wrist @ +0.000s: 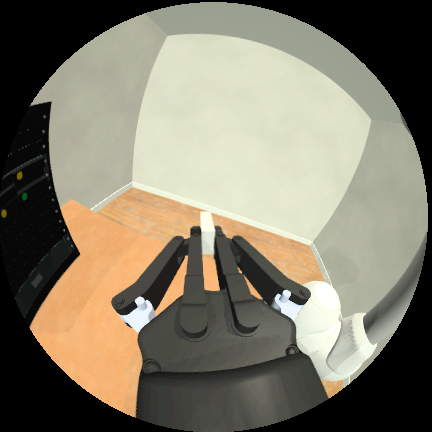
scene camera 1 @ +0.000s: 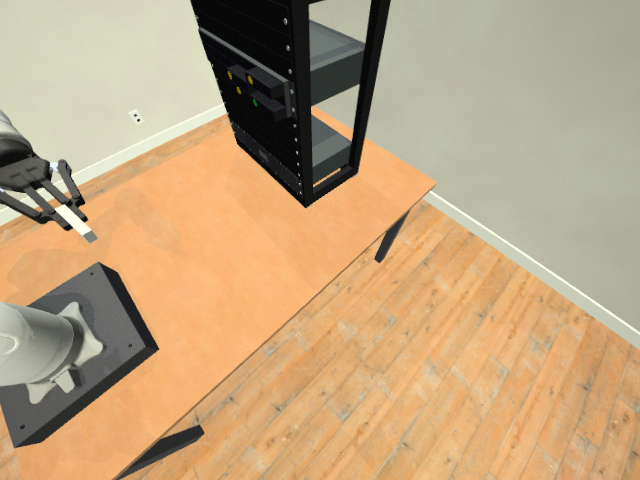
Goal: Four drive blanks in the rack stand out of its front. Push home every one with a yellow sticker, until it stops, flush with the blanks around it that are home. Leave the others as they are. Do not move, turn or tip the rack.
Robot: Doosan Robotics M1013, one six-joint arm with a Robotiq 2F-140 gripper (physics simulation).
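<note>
The black rack stands upright on the table. Four blanks stand out of its front in two rows. The upper left blank and upper right blank have yellow stickers. The lower left blank, partly hidden, has a yellow sticker. The lower right blank has a green sticker. My gripper is shut with its pale pads together and nothing between them. It is above the table, well away from the rack's front, which lies at the left edge of the wrist view.
The wooden table carries the rack and the dark base plate with the arm's base. Grey boxes show inside the rack's open side. Walls stand behind the table.
</note>
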